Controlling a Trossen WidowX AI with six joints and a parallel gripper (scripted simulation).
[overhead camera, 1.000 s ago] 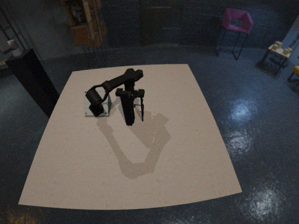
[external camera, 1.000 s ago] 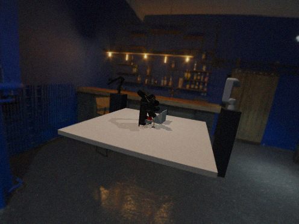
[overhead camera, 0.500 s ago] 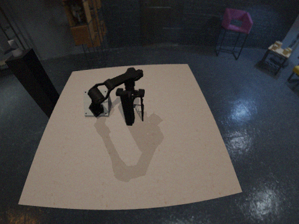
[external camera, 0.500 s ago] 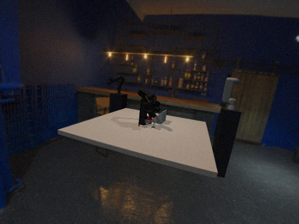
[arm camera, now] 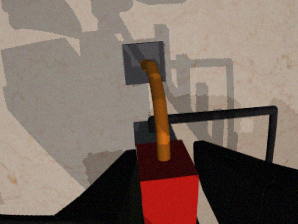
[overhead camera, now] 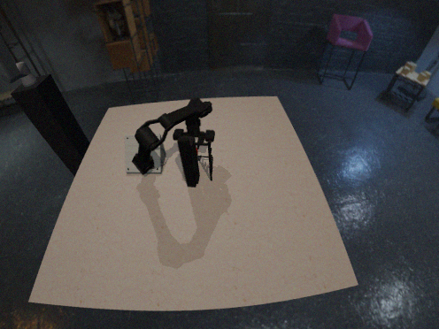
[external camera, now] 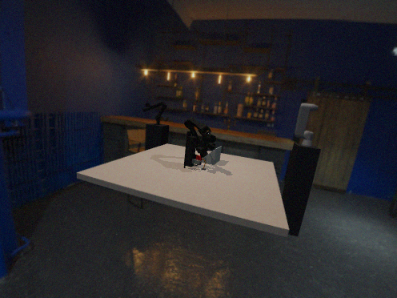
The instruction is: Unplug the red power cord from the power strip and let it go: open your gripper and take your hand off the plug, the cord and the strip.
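Now: gripper tip 1 cm past the red plug and 5 cm to the left of it.
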